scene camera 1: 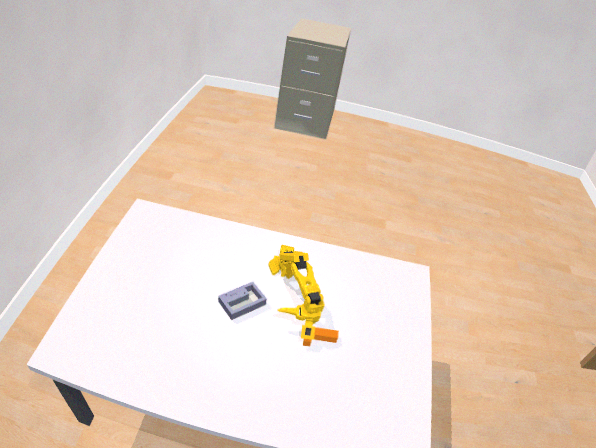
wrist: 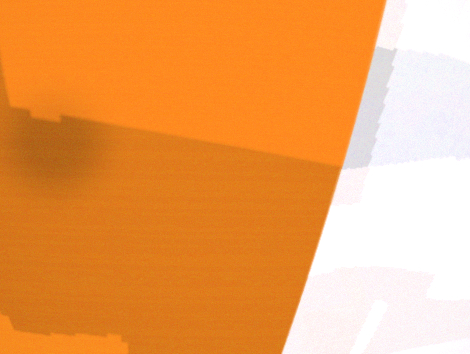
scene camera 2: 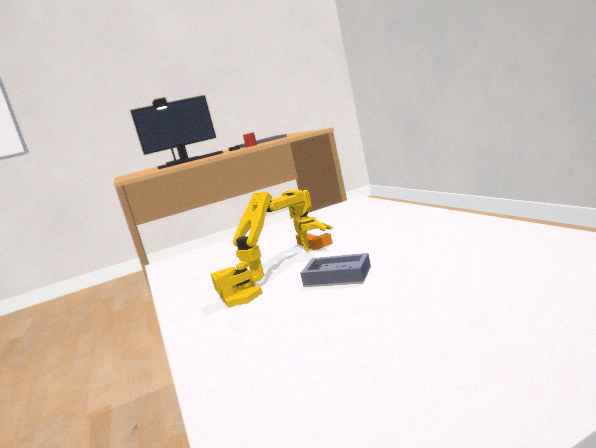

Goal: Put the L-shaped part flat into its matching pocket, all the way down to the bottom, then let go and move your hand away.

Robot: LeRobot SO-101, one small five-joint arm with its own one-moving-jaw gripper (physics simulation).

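Places are measured from the arm's base along level axes (x ahead, y left, z up), in metres.
Pixels of known places: hand at its tool point: (wrist: 203, 284) (scene camera 2: 307, 250); arm's base at its link origin: (scene camera 1: 281, 272) (scene camera 2: 248, 293).
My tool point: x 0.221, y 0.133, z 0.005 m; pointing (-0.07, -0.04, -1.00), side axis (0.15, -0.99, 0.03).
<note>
For each thing: its top centre in the pictures, then the offset to it from my tool point. Level surfaces: height alone.
- orange L-shaped part at its top centre: (scene camera 2: 312, 234) (scene camera 1: 321, 335) dz +0.025, dx +0.045, dy +0.051 m
- grey-blue tray at its top centre: (scene camera 2: 334, 262) (scene camera 1: 242, 297) dz +0.032, dx -0.031, dy -0.234 m
- white table at its surface level: dz -0.005 m
The orange L-shaped part (scene camera 1: 326, 335) (scene camera 2: 321, 242) (wrist: 200, 210) lies on the table beside the gripper and fills the left and middle of the wrist view; the arm hides some of it in scene camera 1. My gripper (scene camera 1: 295, 320) (scene camera 2: 318, 239) is wide open, with its moving jaw swung out over the table and its other jaw pointing down close to the part. Neither jaw shows in the wrist view. The grey-blue tray (scene camera 1: 248, 311) (scene camera 2: 335, 278) with the pocket stands apart from the part, and the light pocket floor shows in scene camera 1.
The white table (scene camera 1: 165, 300) (scene camera 2: 400, 350) carries the arm, whose base stands near the table's back edge in scene camera 1. A filing cabinet (scene camera 1: 310, 85) stands on the floor behind. A wooden desk (scene camera 2: 215, 192) with a monitor (scene camera 2: 175, 125) and a red cup (scene camera 2: 249, 139) stands beyond the table.
</note>
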